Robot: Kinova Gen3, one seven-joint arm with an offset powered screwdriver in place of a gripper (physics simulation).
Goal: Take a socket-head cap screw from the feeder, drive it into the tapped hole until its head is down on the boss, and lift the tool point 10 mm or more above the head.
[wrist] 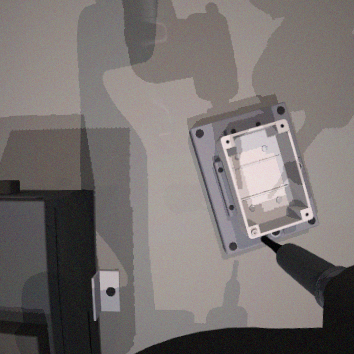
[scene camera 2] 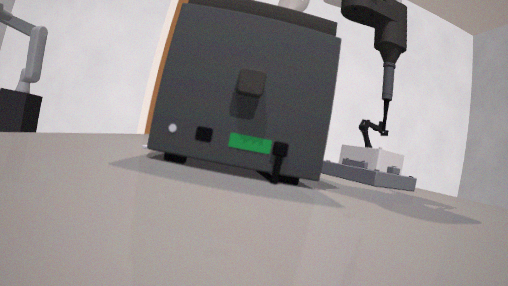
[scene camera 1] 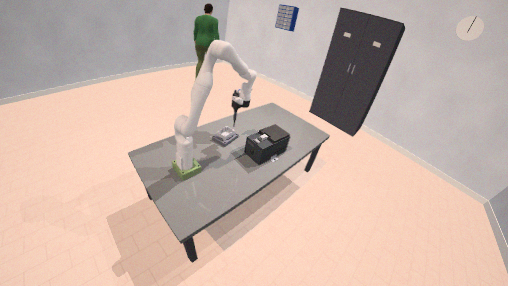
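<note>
What I see here is a black screw feeder (wrist: pixel 36 285).
</note>
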